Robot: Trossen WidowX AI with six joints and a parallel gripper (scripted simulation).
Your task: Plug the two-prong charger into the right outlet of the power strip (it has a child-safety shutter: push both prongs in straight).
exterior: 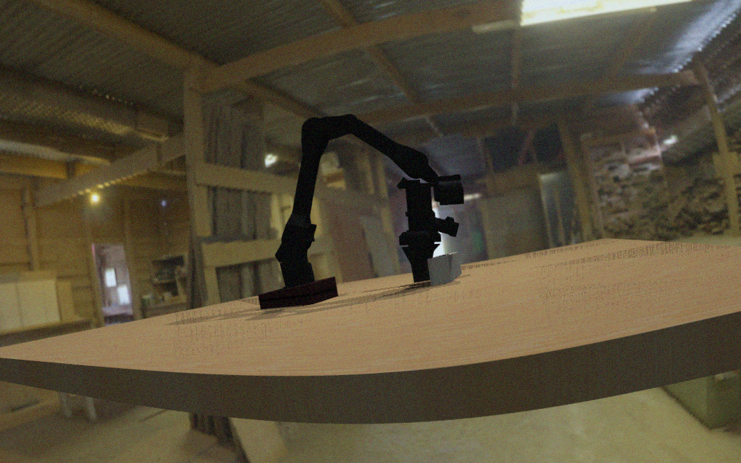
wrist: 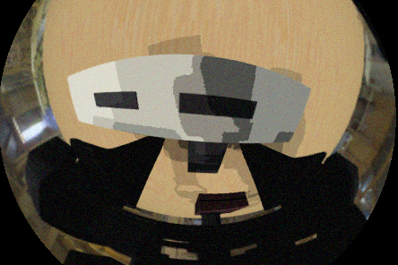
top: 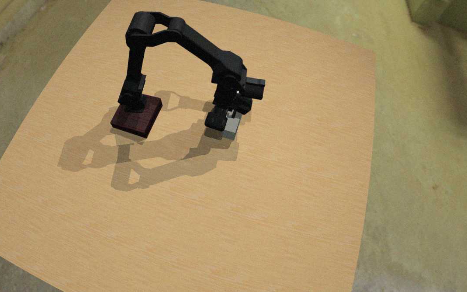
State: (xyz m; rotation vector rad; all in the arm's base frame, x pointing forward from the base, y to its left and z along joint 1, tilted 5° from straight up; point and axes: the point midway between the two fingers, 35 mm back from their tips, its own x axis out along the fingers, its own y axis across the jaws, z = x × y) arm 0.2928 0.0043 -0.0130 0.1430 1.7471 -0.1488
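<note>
My gripper tip is 2 cm short of the black two-prong charger and 1 cm below it.
</note>
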